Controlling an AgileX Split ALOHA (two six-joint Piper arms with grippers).
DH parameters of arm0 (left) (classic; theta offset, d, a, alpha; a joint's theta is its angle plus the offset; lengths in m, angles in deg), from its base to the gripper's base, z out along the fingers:
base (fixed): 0 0 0 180
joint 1: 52.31 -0.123 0 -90
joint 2: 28.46 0 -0.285 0
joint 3: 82.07 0 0.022 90
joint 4: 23.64 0.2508 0 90
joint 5: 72.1 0 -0.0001 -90
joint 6: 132.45 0.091 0 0
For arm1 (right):
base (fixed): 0 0 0 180
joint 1: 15.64 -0.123 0 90
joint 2: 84.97 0 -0.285 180
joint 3: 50.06 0 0.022 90
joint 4: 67.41 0.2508 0 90
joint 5: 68.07 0 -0.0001 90
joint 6: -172.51 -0.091 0 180
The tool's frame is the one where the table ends.
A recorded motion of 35 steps. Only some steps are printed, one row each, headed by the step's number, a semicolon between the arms.
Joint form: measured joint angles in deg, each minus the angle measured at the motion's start. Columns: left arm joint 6, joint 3, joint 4, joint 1, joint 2, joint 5; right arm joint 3, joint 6, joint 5, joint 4, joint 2, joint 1.
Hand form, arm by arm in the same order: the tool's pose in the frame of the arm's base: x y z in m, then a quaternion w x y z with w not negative. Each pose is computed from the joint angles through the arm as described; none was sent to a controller.
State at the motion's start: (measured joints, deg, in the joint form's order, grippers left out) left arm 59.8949 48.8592 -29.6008 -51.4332 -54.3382 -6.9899; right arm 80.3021 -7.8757 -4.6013 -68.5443 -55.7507 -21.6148
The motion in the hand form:
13: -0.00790 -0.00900 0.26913 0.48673 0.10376 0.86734 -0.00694; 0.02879 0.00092 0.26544 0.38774 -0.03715 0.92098 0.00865
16: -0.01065 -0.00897 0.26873 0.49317 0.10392 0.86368 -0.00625; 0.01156 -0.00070 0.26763 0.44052 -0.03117 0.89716 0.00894
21: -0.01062 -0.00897 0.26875 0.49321 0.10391 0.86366 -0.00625; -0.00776 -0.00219 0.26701 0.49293 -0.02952 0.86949 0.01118
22: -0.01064 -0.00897 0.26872 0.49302 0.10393 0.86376 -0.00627; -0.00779 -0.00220 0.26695 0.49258 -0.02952 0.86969 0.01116
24: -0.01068 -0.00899 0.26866 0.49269 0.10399 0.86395 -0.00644; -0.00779 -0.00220 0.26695 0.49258 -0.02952 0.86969 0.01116
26: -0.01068 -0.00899 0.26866 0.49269 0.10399 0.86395 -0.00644; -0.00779 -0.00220 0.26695 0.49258 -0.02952 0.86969 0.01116
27: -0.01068 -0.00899 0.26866 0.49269 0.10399 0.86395 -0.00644; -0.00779 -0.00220 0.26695 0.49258 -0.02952 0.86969 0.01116
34: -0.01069 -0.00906 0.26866 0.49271 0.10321 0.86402 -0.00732; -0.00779 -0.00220 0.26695 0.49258 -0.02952 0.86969 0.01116
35: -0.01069 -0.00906 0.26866 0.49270 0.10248 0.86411 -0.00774; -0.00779 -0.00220 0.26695 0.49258 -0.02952 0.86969 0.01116
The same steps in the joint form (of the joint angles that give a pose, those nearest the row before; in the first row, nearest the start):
13: -0.11 0.00 -0.37 0.00 18.14 0.13; 0.00 -0.05 0.12 0.02 -8.07 0.99
16: -0.11 0.00 -0.37 0.00 19.16 0.31; 0.00 -0.05 0.29 0.02 -14.89 1.56
21: -0.11 0.00 -0.37 0.00 19.15 0.29; 0.00 -0.05 0.94 0.03 -22.34 1.57
22: -0.11 0.00 -0.37 0.00 19.15 0.32; 0.00 -0.05 0.98 0.02 -22.34 1.56
24: -0.11 0.00 -0.38 0.00 19.15 0.36; 0.00 -0.05 0.98 0.02 -22.34 1.56
26: -0.11 0.00 -0.38 0.00 19.15 0.36; 0.00 -0.05 0.98 0.02 -22.34 1.56
27: -0.11 0.00 -0.38 0.00 19.15 0.36; 0.00 -0.05 0.98 0.02 -22.34 1.56
34: -0.22 0.00 -0.43 0.00 19.15 0.36; 0.00 -0.05 0.98 0.02 -22.34 1.56
35: -0.32 0.00 -0.43 0.00 19.15 0.36; 0.00 -0.05 0.98 0.02 -22.34 1.56

